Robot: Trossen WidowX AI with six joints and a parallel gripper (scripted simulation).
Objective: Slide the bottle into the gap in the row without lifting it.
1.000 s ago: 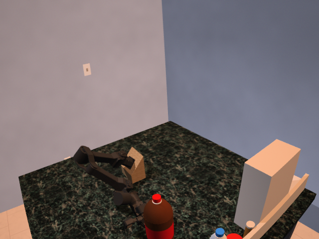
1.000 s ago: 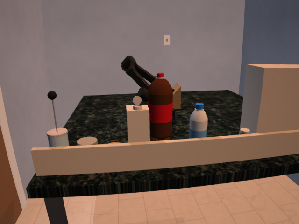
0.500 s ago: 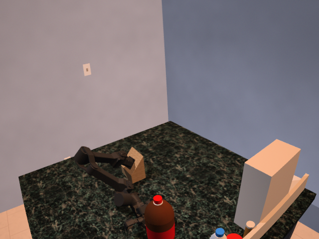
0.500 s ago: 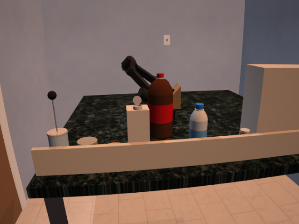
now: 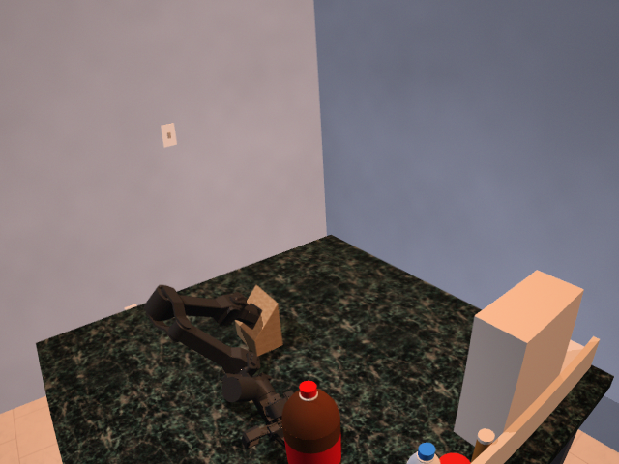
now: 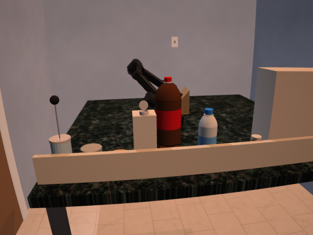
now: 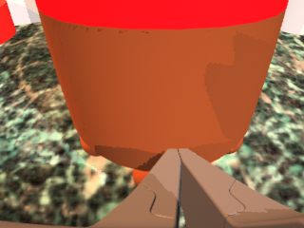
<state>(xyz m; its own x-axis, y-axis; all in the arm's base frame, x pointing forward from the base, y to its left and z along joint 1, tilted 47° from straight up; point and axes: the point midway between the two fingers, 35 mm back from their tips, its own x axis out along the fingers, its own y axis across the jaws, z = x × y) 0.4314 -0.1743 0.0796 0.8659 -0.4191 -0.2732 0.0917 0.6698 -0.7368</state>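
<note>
The cola bottle lies 90 mm ahead of my hand, 10 mm to the right of it and 100 mm above it. From my hand the other things lie so: water bottle 290 mm ahead, 100 mm to the left, 50 mm above; red lid 290 mm ahead, 210 mm to the left, 30 mm below; rail 330 mm ahead, 150 mm to the left.
</note>
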